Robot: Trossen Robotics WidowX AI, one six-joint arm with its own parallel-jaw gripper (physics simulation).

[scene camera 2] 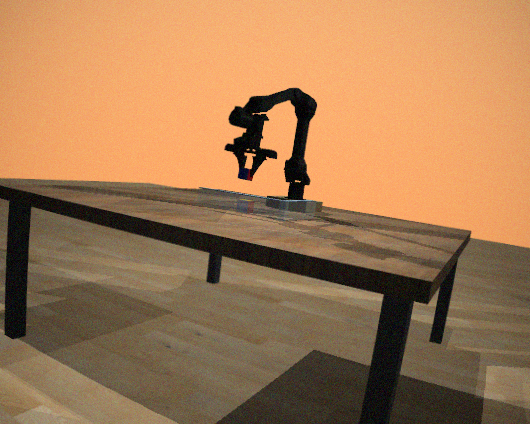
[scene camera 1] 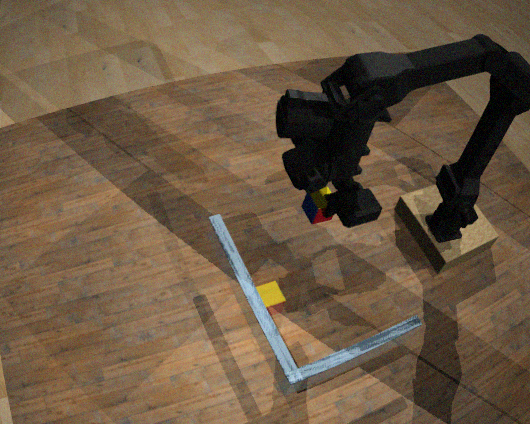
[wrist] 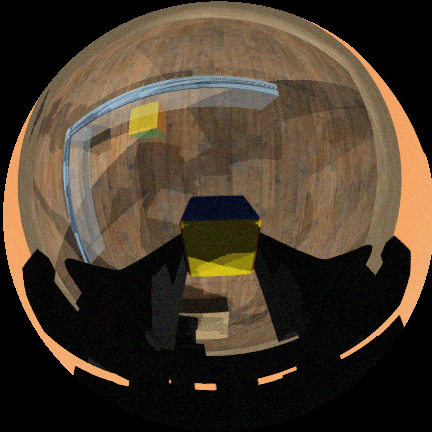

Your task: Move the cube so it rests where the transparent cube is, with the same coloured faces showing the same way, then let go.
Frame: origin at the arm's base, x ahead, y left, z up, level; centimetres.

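Seen in the pictures: gripper, fingertip midpoint: (scene camera 2: 246, 175) (scene camera 1: 321, 206) (wrist: 218, 236); arm's base, link origin: (scene camera 2: 295, 199) (scene camera 1: 443, 227) (wrist: 182, 322).
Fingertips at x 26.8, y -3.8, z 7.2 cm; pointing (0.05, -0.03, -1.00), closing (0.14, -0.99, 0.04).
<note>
Offsets run from my fingertips to a thing's top centre. "*": to the spot under its first point.
The solid cube @[dx +0.5, dy +0.1, dz +2.7 cm] (scene camera 1: 310, 208) (scene camera 2: 244, 174) (wrist: 220, 245) is held well above the table. In scene camera 1 it shows yellow on top, blue at left and red in front. In the wrist view it shows yellow toward the camera and blue on the far side. My gripper (scene camera 1: 322, 202) (scene camera 2: 246, 172) (wrist: 218, 236) is shut on it, pointing down. The transparent cube @[dx +10.6, dy +10.0, dz -7.4 cm] (scene camera 1: 271, 294) (scene camera 2: 244, 205) (wrist: 144, 119) sits on the table, yellow on top. It shows red in front in scene camera 1, blue and red in scene camera 2, green and orange in the wrist view. The long bar hides part of it in scene camera 1.
A pale blue L-shaped barrier @[* dx +14.3, dy +7.0, dz -5.3 cm] (scene camera 1: 242, 275) (wrist: 200, 81) stands on the wooden table (scene camera 1: 100, 250) (scene camera 2: 200, 240). Its long side runs close beside the transparent cube. The arm's base block (scene camera 1: 472, 241) (scene camera 2: 302, 205) (wrist: 214, 326) stands at the right in scene camera 1. Shadows cross the table.
</note>
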